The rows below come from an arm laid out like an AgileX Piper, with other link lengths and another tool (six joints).
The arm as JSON. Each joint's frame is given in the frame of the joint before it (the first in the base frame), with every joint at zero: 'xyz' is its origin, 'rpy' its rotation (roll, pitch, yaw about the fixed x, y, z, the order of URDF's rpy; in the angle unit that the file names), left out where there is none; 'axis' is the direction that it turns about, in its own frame. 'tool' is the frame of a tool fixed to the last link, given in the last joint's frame.
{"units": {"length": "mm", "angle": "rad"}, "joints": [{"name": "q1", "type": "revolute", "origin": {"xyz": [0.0, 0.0, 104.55]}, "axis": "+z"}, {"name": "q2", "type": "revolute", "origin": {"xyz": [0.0, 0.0, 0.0], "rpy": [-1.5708, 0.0, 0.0]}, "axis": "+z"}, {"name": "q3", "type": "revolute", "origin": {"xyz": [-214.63, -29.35, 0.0]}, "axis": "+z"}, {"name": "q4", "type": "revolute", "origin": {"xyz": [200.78, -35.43, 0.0], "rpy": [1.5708, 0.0, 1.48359]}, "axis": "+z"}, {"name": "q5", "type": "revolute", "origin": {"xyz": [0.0, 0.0, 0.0], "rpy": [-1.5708, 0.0, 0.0]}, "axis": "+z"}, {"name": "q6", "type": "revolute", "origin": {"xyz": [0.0, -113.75, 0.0], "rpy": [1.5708, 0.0, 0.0]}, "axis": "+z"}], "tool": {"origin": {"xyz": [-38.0, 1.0, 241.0], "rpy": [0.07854, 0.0, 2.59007]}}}
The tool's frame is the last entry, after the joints.
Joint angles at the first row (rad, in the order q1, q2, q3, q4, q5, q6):
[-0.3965 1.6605 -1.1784 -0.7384 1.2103 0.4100]
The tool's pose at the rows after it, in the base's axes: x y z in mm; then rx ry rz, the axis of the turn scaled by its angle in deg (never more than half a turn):
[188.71 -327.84 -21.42 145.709 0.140 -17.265]
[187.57 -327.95 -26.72 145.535 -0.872 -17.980]
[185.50 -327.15 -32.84 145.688 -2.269 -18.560]
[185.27 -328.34 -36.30 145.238 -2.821 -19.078]
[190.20 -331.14 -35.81 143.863 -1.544 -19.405]
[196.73 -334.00 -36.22 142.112 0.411 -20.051]
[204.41 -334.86 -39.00 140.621 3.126 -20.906]
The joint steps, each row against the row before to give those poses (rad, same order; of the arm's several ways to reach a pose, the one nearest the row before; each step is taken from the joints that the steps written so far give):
[0.0043 0.0341 0.0000 -0.0190 -0.0025 0.0427]
[0.0063 0.0252 0.0000 -0.0070 -0.0008 0.0326]
[0.0022 0.0230 0.0000 0.0000 -0.0016 0.0303]
[0.0058 0.0214 0.0000 -0.0110 -0.0024 0.0271]
[0.0187 0.0198 0.0000 -0.0282 -0.0023 0.0229]
[0.0249 0.0294 0.0000 -0.0362 -0.0022 0.0273]
[0.0262 0.0330 0.0000 -0.0319 -0.0042 0.0184]

